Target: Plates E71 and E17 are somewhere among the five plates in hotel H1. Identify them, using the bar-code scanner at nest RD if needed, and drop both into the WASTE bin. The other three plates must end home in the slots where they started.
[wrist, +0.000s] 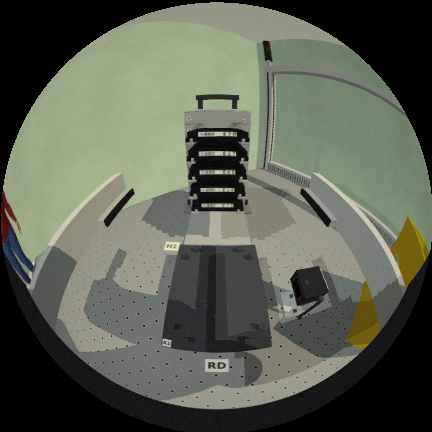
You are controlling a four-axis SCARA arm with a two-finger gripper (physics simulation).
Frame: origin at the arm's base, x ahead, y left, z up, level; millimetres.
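Where they show: gripper, between the fingertips: (216,176).
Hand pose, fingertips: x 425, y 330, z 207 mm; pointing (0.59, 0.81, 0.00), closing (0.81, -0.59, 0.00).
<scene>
Things, the pixels of their top centre, and the offset from my fingertips. "spot": a spot on its surface instead.
- Hotel H1, a spot on its surface: (217,118) spot: 135 mm ahead, 183 mm left, 49 mm up
- top plate's label, a spot on its surface: (217,134) spot: 60 mm ahead, 81 mm left, 23 mm up
- second plate's label, a spot on its surface: (217,153) spot: 60 mm ahead, 81 mm left, 4 mm down
- third label, a spot on its surface: (217,172) spot: 60 mm ahead, 81 mm left, 33 mm down
- RD sign, centre of its top: (216,365) 76 mm back, 103 mm right, 194 mm down
- black scanner box, centre of its top: (313,280) 79 mm ahead, 101 mm right, 111 mm down
- H1 sign, centre of its top: (171,245) 16 mm back, 144 mm left, 194 mm down
- A1 sign, a spot on its surface: (166,343) spot: 103 mm back, 48 mm right, 134 mm down
Hotel H1 (217,118) stands ahead with five black plates stacked in its slots. The top plate's label (217,134) looks like E70, and the second plate's label (217,153) reads like E17. The third label (217,172) may end in 1; the lowest two are too small to read surely. My gripper (216,176) is open and empty, its fingers left and right of the hotel in view. A dark, empty nest stand (235,295) is in front of the hotel, with the RD sign (216,365) before it. The yellow WASTE bin (411,252) shows partly at the right.
A black scanner box (311,286) stands on a small bracket right of the nest stand. An H1 sign (171,246) and an A1 sign (166,343) lie at the stand's left corners. A person (12,235) shows at the left edge, and a light tower (267,51) at the back.
</scene>
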